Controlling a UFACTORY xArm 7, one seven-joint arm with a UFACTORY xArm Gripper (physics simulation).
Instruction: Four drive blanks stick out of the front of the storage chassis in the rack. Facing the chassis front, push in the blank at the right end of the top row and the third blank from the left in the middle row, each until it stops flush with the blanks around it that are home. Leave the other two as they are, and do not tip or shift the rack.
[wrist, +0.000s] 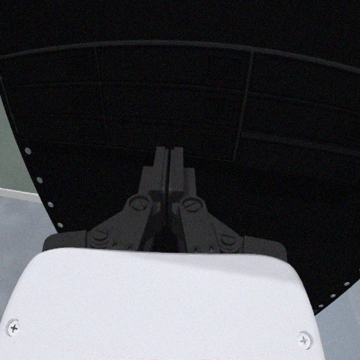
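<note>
The storage chassis in the wrist view is very dark, its front crossed by thin grey lines that mark rows and columns of blanks. It is too dark to tell which blanks stick out and which are flush. My gripper is shut with nothing between its fingers. Its tips show over the lower edge of the chassis front, left of a brighter upright line; whether they touch anything cannot be told. The fingers hide part of the dark area below the chassis.
The dark rack surrounds the chassis, with a line of small round light holes down its left side and more at the lower right. Blue-grey floor shows at the lower left, and a green-grey wall above it.
</note>
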